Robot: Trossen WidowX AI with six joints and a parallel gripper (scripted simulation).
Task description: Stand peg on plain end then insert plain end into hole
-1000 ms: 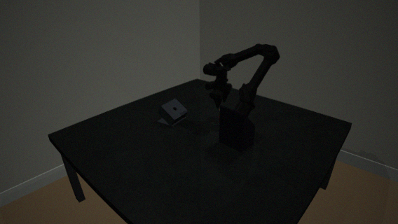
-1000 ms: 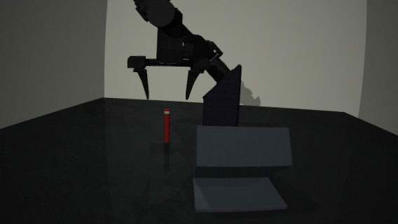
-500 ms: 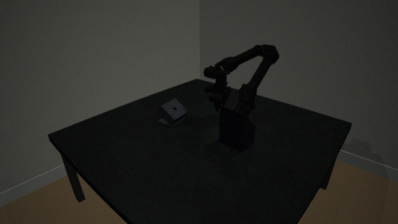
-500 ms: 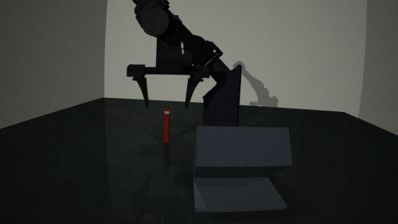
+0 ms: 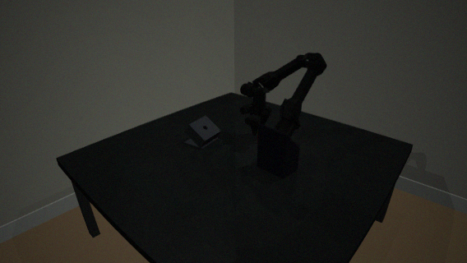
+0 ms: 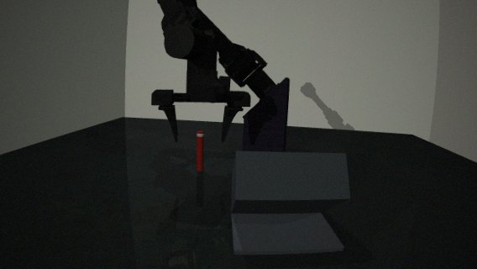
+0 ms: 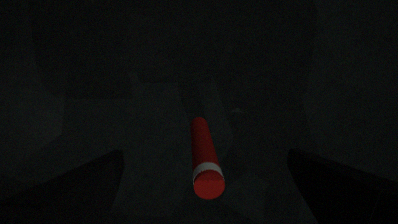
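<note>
The red peg lies right at my gripper tip. From my gripper tip the other things lie so: grey sloped panel 220 mm ahead, 150 mm to the left.
</note>
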